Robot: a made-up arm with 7 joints. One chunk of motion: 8 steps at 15 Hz.
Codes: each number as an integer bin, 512 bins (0 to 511) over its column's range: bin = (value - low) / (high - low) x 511, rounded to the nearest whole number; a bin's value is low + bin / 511 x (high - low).
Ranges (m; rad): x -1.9..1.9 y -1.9..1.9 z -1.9..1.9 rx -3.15..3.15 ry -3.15..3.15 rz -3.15..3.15
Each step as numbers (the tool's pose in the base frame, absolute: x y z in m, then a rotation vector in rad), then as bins.
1 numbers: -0.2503 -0.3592 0.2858 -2.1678 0.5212 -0.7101
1 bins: 222 207 294 80 298 198
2 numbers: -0.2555 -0.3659 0.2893 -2.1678 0.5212 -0.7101
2 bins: 221 206 294 80 298 198
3 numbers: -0.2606 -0.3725 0.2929 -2.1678 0.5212 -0.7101
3 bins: 220 205 295 80 298 198
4 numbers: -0.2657 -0.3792 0.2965 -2.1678 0.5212 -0.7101
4 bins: 220 205 295 80 298 198
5 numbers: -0.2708 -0.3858 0.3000 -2.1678 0.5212 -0.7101
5 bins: 219 204 296 80 298 198
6 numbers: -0.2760 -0.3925 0.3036 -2.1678 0.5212 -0.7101
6 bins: 218 203 296 80 298 198
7 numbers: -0.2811 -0.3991 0.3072 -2.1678 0.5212 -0.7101
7 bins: 218 202 297 80 298 198
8 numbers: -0.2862 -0.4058 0.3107 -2.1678 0.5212 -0.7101
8 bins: 217 201 297 80 298 198
